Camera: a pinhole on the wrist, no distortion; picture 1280 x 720 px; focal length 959.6 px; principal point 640.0 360.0 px. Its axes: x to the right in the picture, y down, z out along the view. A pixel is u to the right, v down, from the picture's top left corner.
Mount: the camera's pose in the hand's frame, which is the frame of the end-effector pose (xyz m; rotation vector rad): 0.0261 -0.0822 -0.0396 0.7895 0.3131 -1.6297
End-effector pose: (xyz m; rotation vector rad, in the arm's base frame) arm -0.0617 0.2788 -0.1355 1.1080 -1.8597 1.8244
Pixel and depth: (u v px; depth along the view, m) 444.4 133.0 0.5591
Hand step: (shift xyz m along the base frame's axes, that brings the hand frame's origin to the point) 0.5109 -0.2738 -0.0330
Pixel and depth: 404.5 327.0 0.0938
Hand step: 0.1008 -0.0256 0.0751
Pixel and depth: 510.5 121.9 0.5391
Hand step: 0.5097 -0.2335 -0.0112
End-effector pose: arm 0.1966 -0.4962 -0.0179 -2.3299 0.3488 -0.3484
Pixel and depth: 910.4 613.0 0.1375
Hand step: 0.0595 0.1623 0.1166
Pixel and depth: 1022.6 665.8 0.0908
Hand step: 0.0504 0.1159 0.1186
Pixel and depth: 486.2 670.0 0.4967
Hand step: 0.2166 0.5000 -0.0239
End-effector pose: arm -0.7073 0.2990 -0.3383 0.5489 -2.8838 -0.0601
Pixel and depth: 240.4 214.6 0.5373
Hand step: 0.1741 -0.1233 -0.5269
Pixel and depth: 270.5 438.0 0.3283
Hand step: 0.0531 -0.1588 -0.3057
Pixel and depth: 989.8 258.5 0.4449
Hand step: 0.2812 -0.3713 -0.2342
